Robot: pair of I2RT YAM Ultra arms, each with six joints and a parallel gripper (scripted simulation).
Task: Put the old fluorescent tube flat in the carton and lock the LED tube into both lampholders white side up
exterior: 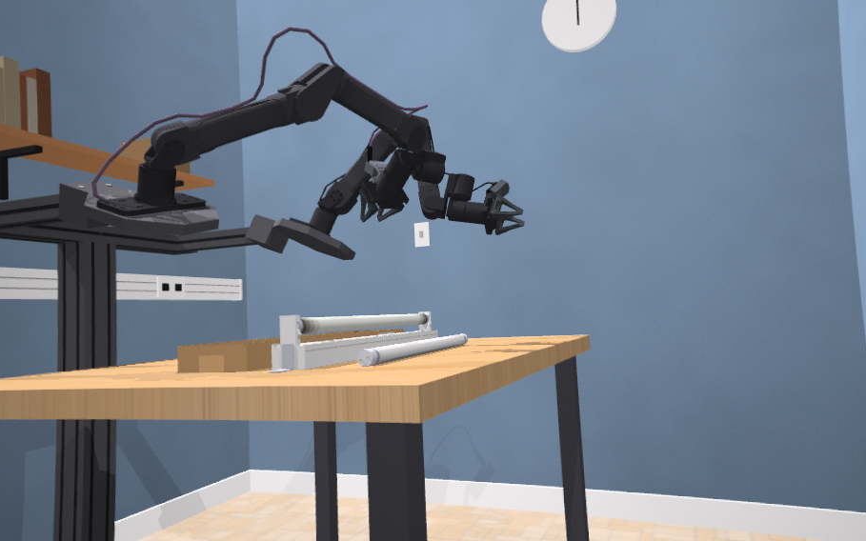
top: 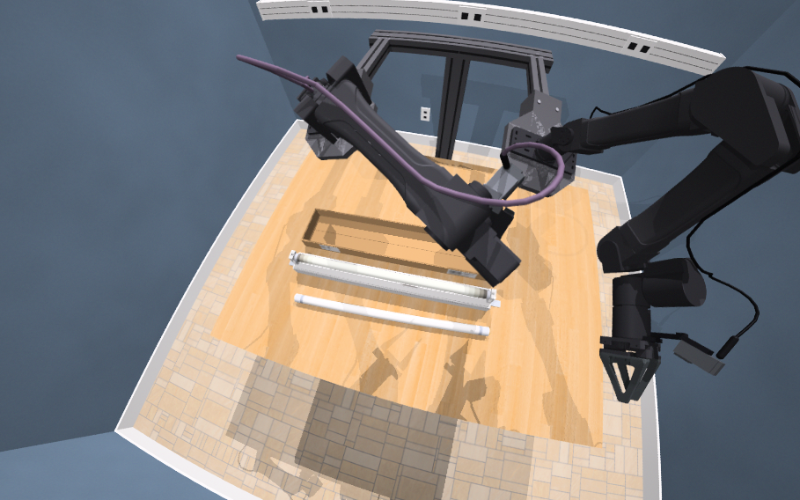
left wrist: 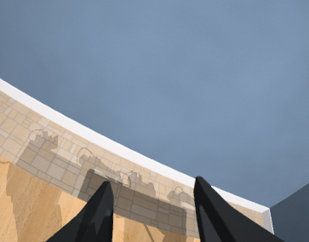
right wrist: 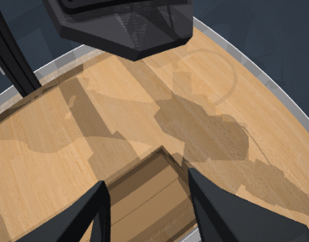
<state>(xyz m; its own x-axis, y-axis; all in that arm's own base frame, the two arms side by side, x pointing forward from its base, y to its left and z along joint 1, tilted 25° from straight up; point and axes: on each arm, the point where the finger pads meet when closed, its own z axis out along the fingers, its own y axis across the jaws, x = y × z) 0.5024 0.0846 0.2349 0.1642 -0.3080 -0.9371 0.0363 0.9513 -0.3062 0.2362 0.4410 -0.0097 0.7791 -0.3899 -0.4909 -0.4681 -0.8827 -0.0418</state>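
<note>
The old fluorescent tube is 10 cm ahead of my right hand, 22 cm to the right of it and 25 cm below it. Round my right hand: light fixture 10 cm ahead, 22 cm to the right, 26 cm below; then LED tube 20 cm ahead, 20 cm to the right, 31 cm below; then brown carton 3 cm behind, 22 cm to the right, 30 cm below.
</note>
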